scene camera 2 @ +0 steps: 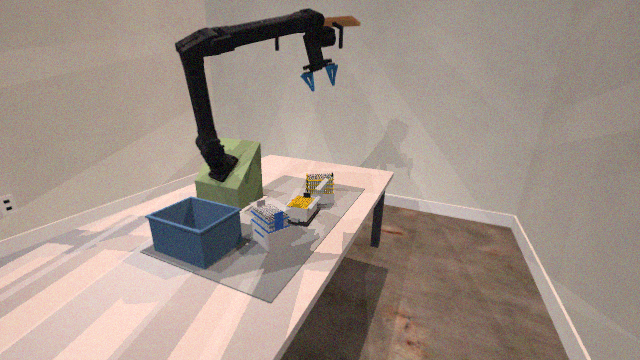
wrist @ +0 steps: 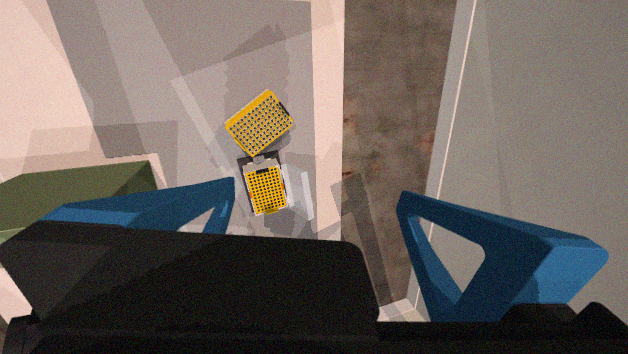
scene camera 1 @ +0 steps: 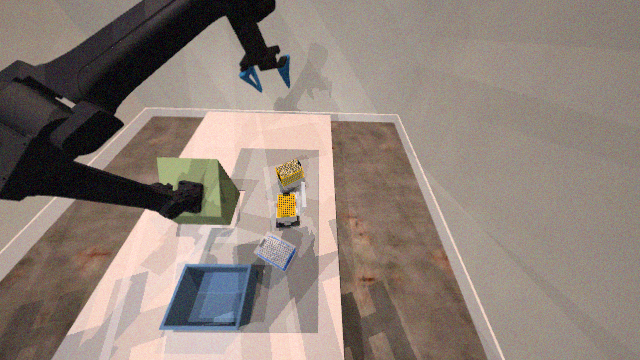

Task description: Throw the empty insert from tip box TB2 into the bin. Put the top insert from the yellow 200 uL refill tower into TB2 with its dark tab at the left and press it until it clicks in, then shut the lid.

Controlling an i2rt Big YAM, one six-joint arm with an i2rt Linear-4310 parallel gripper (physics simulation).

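Observation:
My gripper (scene camera 1: 275, 90) (scene camera 2: 323, 87) (wrist: 319, 194) is open and empty, high above the far end of the table. The tip box TB2 (scene camera 1: 287, 219) (scene camera 2: 299, 215) (wrist: 261, 164) stands on the mat with a yellow insert (scene camera 1: 286, 205) (scene camera 2: 302, 202) (wrist: 267, 192) in it. The insert's dark tab is at its upper end in the wrist view. The clear lid (scene camera 1: 303, 195) (scene camera 2: 322, 184) (wrist: 306, 195) stands open along one long side. The yellow refill tower (scene camera 1: 290, 175) (scene camera 2: 314, 182) (wrist: 260, 122) stands beyond the box, turned at an angle. The blue bin (scene camera 1: 246, 300) (scene camera 2: 175, 245) stands nearer scene camera 2.
A white and blue refill tower (scene camera 1: 276, 251) (scene camera 2: 265, 231) stands between the tip box and the bin. The arm's green slanted base block (scene camera 1: 225, 190) (scene camera 2: 247, 175) (wrist: 100, 180) stands beside the grey mat (scene camera 1: 300, 310) (scene camera 2: 265, 285). A wall shelf (scene camera 2: 350, 21) shows behind the arm.

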